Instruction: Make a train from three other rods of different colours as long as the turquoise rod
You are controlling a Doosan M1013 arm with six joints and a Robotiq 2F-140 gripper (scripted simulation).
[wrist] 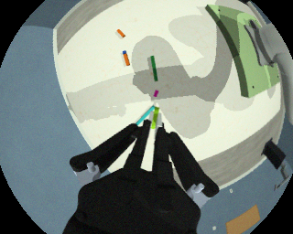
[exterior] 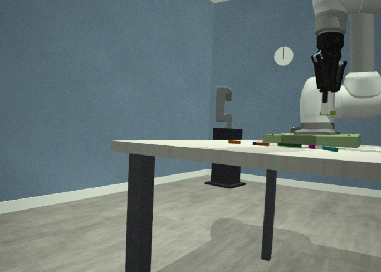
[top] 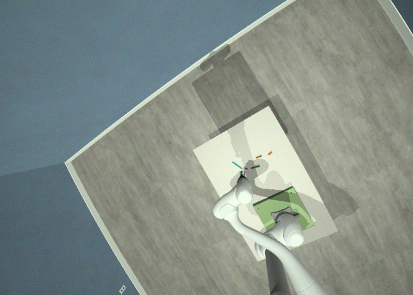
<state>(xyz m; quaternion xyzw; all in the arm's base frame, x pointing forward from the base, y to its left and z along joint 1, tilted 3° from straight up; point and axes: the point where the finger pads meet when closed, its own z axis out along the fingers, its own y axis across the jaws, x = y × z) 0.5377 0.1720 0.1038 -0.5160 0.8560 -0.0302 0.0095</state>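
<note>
Right now my hand is 21 cm to the left of the small blue rod, 13 cm above it and 5 cm short of it. From my hand the other things lie so: magenta rod 13 cm below, 4 cm to the right, 1 cm behind; lime rod 3 cm below; turquoise rod 13 cm below, 5 cm ahead, 2 cm to the left.
</note>
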